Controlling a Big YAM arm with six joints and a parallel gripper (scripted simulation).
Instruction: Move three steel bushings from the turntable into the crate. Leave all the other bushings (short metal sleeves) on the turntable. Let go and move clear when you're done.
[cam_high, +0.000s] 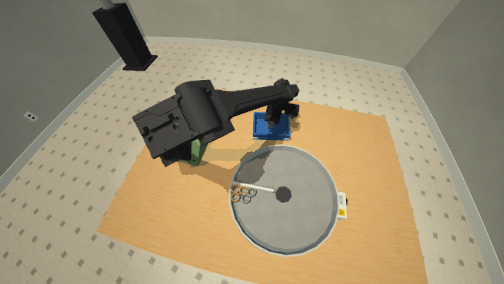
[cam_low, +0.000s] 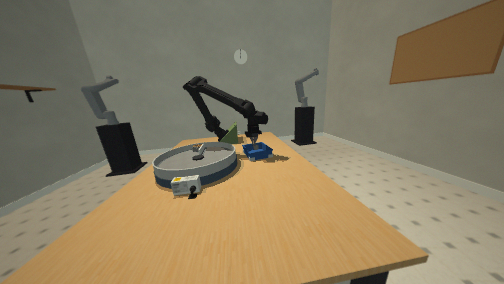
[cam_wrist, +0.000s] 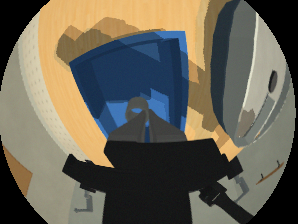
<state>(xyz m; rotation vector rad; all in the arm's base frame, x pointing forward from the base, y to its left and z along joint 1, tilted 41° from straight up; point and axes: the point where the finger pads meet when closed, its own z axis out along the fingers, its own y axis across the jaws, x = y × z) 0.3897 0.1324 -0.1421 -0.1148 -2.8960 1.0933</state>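
The blue crate is 2 cm to the left of my hand and 4 cm below it. The rest, counted from my hand: grey turntable: 8 cm ahead, 33 cm to the right, 1 cm below.
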